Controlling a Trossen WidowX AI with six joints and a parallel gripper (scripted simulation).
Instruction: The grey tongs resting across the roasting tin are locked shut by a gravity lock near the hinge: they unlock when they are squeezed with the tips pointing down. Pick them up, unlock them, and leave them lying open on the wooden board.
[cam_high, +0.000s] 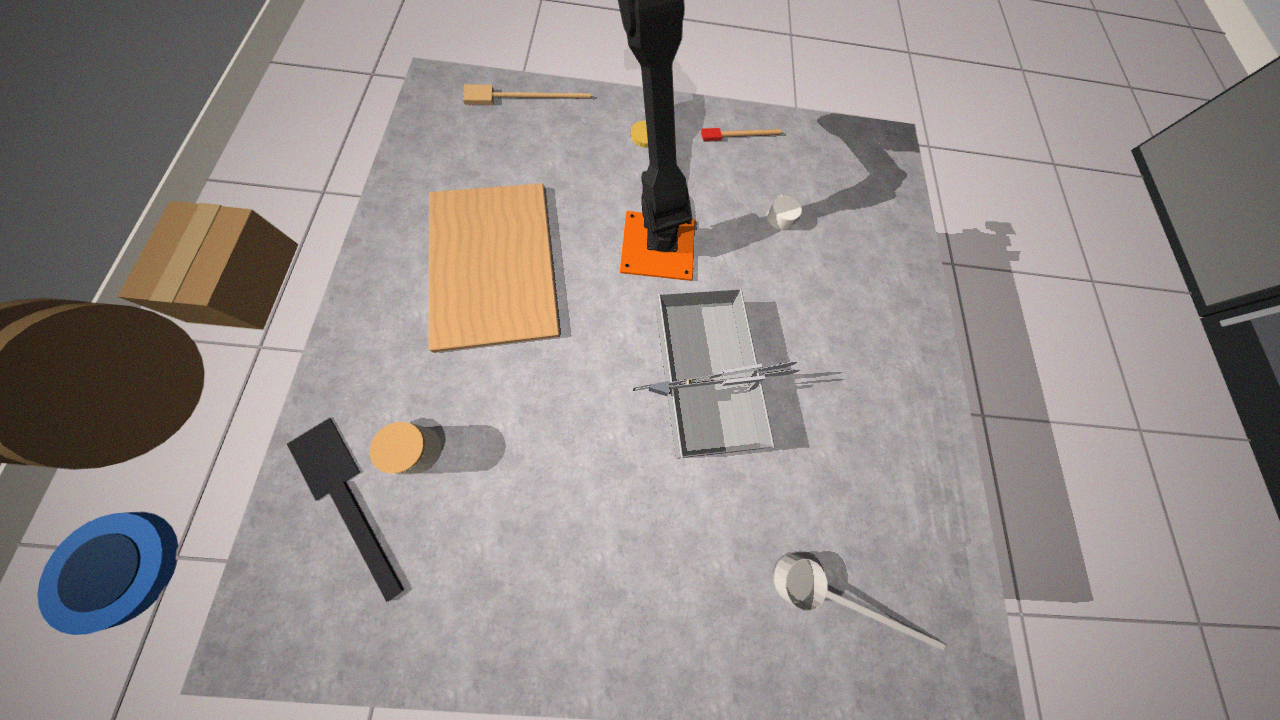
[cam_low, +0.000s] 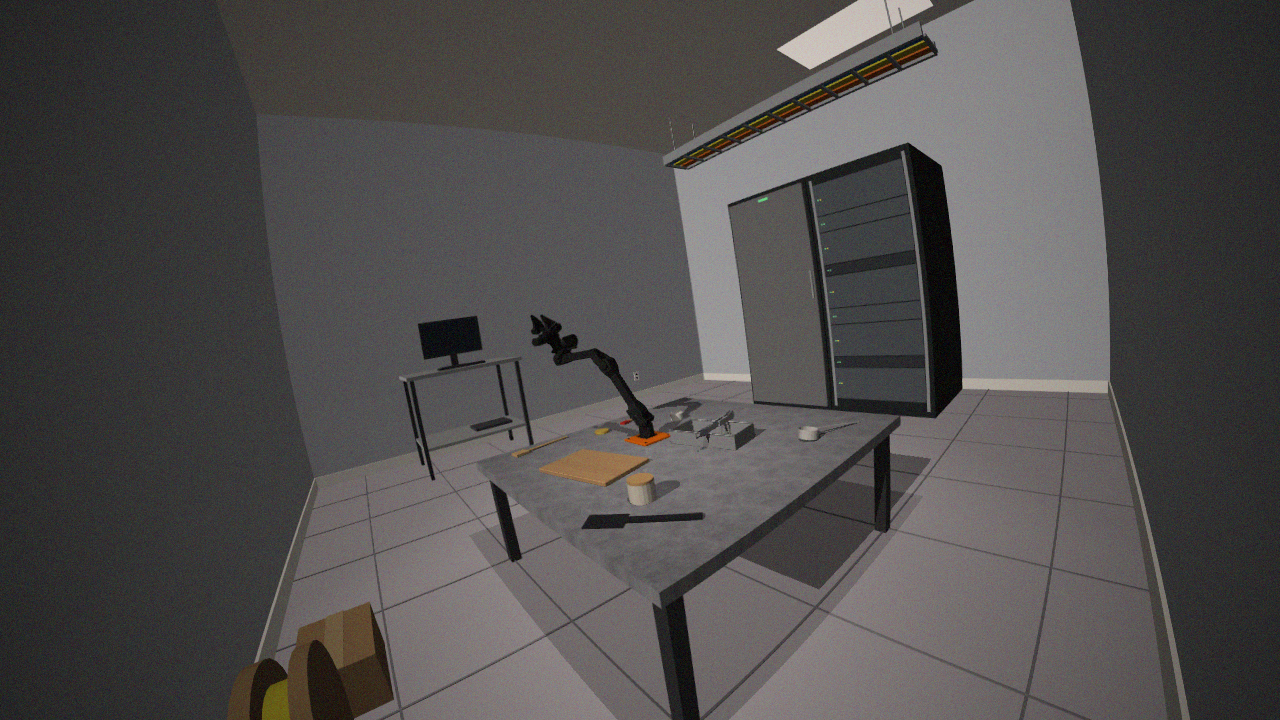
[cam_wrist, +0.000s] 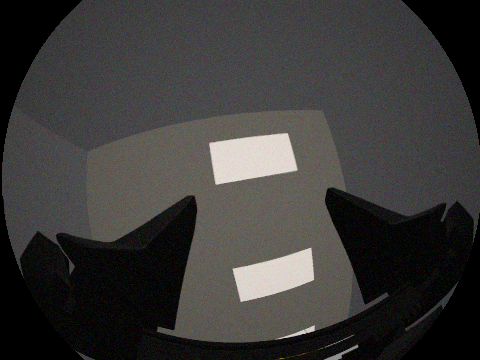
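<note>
The grey roasting tin lies 64 cm ahead of my gripper tip, 35 cm to the left of it and 58 cm below it. From my gripper tip the other things lie so: red-headed tool: 3 cm ahead, 43 cm to the left, 61 cm below; yellow disc: 5 cm ahead, 22 cm to the left, 60 cm below; wooden board: 42 cm ahead, 8 cm to the right, 60 cm below.
</note>
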